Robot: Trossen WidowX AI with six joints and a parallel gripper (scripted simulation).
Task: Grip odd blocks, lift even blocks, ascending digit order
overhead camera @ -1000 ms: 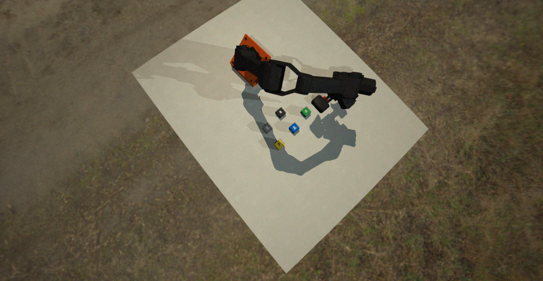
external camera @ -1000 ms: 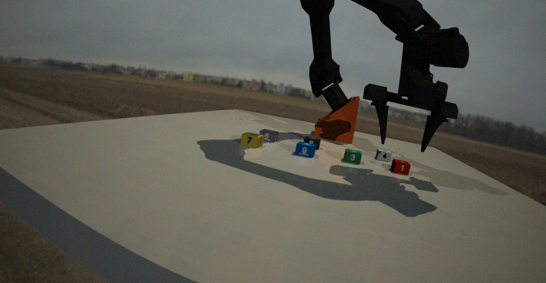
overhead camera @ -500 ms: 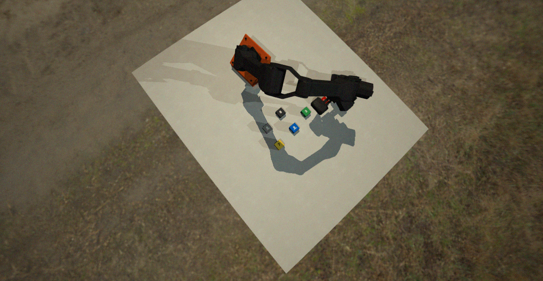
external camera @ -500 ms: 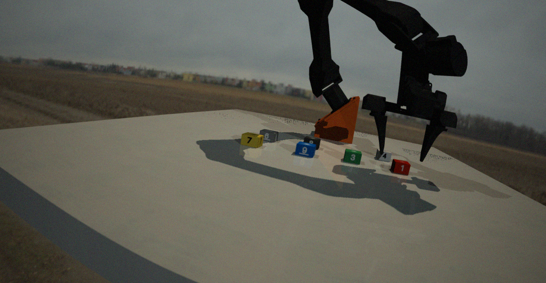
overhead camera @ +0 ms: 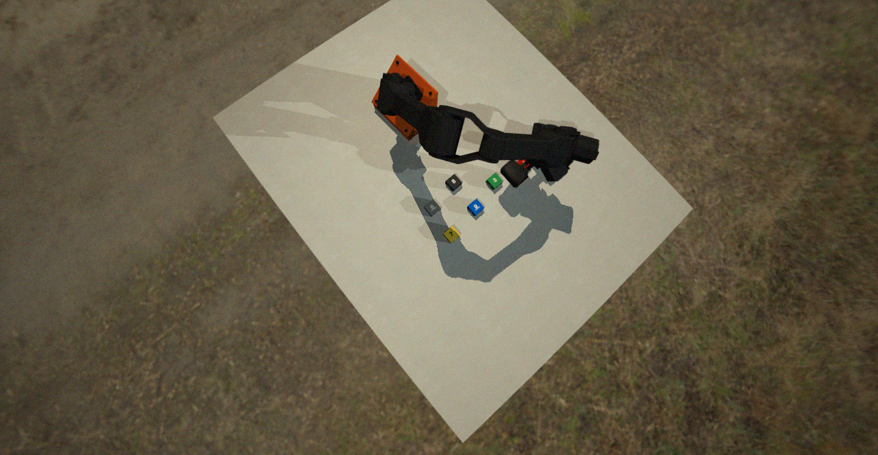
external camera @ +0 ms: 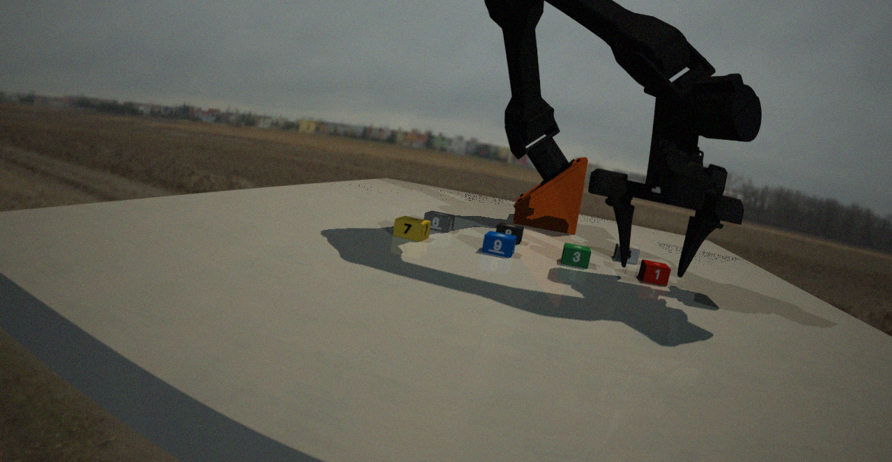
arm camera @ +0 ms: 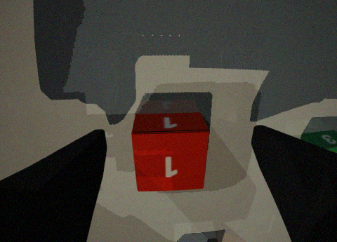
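My gripper tip is now 9 cm to the left of the green block 3 and 2 cm past it. The rest, counted from my gripper tip: red block: 1 cm behind; then white block: 12 cm behind, 2 cm to the right; then blue block 9: 18 cm to the right, 1 cm ahead.
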